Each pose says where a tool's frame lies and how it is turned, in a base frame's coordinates. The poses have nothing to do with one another.
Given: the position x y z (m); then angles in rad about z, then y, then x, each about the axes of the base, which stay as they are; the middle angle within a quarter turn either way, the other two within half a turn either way.
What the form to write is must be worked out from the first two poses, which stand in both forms.
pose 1, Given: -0.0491 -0.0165 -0.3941 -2.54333 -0.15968 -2.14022
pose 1, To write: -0.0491 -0.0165 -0.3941 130.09 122.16 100.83
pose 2, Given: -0.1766 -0.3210 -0.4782 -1.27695 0.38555 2.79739
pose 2, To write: -0.1766 -0.3210 -0.4782 63.21 150.72 -39.74
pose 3, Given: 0.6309 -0.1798 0.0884 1.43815 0.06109 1.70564
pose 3, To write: 0.6309 -0.1798 0.0884 172.87 97.71 -86.47
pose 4, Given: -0.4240 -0.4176 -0.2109 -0.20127 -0.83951 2.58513
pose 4, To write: -0.4240 -0.4176 -0.2109 28.35 124.55 -154.64
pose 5, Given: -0.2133 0.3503 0.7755 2.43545 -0.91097 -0.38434
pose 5, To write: -0.2133 0.3503 0.7755 -13.35 55.37 163.78
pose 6, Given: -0.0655 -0.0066 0.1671 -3.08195 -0.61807 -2.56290
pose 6, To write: -0.0655 -0.0066 0.1671 134.99 133.02 142.43
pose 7, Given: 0.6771 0.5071 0.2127 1.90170 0.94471 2.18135
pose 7, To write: 0.6771 0.5071 0.2127 -131.49 109.63 -30.65
